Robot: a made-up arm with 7 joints.
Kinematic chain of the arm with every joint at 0, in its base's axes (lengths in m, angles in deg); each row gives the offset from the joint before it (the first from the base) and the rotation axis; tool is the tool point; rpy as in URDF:
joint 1: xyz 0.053 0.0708 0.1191 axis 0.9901 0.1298 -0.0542
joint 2: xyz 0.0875 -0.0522 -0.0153 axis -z
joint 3: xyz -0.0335 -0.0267 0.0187 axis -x
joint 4: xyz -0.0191 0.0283 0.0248 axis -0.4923 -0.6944 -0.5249
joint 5: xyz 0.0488 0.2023 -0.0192 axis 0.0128 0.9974 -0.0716
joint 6: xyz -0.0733 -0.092 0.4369 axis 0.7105 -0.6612 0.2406
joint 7: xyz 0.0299 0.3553 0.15 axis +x
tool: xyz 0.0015 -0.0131 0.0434 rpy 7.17 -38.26 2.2
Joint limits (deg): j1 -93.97..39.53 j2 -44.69..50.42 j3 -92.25..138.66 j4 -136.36..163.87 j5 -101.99..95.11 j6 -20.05..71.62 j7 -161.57..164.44
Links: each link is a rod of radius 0.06 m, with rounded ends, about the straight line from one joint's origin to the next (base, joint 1, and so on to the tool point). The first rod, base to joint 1, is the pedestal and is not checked.
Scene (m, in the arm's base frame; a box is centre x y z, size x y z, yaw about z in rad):
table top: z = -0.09
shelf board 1: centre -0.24 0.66 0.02 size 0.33 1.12 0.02 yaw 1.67
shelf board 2: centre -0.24 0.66 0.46 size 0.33 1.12 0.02 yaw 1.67
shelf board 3: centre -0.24 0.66 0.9 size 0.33 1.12 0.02 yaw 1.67
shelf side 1: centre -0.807 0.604 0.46 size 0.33 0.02 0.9 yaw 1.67
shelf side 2: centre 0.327 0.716 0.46 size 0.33 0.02 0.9 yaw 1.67
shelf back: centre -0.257 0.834 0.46 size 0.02 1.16 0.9 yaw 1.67
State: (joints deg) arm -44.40 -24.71 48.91 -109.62 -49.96 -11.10 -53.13
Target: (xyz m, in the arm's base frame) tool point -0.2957 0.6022 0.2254
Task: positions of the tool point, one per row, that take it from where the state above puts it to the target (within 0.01 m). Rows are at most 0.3 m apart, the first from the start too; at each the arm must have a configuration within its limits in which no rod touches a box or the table.
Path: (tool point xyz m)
1: -0.0632 0.7121 0.2537
2: -0.2957 0.6022 0.2255

